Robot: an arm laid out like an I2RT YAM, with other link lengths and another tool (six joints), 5 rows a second.
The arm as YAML. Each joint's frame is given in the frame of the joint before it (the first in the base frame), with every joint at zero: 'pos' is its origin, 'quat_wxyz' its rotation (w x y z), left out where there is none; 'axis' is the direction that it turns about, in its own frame. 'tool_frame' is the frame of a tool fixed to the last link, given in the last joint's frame.
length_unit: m
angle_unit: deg
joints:
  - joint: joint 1
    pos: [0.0, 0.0, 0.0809]
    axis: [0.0, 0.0, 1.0]
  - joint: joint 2
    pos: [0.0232, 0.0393, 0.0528]
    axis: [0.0, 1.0, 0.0]
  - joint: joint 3
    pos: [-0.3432, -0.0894, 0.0]
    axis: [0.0, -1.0, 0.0]
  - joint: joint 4
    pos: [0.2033, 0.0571, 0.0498]
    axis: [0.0, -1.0, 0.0]
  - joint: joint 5
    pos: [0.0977, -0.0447, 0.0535]
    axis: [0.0, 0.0, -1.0]
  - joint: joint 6
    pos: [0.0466, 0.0, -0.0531]
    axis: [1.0, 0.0, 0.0]
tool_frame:
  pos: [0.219, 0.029, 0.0]
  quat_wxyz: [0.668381, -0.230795, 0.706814, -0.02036]
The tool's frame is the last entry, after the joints.
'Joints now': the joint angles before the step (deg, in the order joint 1, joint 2, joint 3, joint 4, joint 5, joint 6). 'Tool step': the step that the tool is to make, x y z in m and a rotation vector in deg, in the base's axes. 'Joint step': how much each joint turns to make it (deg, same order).
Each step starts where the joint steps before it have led.
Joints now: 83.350 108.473 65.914 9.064 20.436 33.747
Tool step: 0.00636 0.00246 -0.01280 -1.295 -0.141 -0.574
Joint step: -0.447 1.762 0.805 -0.248 0.271 -0.185
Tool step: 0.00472 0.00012 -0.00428 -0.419 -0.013 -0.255
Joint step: -0.499 0.584 0.247 -0.004 -0.162 -0.207
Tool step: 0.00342 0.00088 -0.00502 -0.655 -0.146 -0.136
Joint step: -0.309 0.726 0.535 -0.330 -0.006 -0.310
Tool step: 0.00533 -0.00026 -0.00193 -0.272 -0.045 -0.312
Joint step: -0.548 0.365 0.378 -0.199 -0.143 -0.219
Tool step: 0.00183 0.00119 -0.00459 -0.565 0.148 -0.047
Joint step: -0.223 0.657 0.643 -0.547 -0.179 -0.056
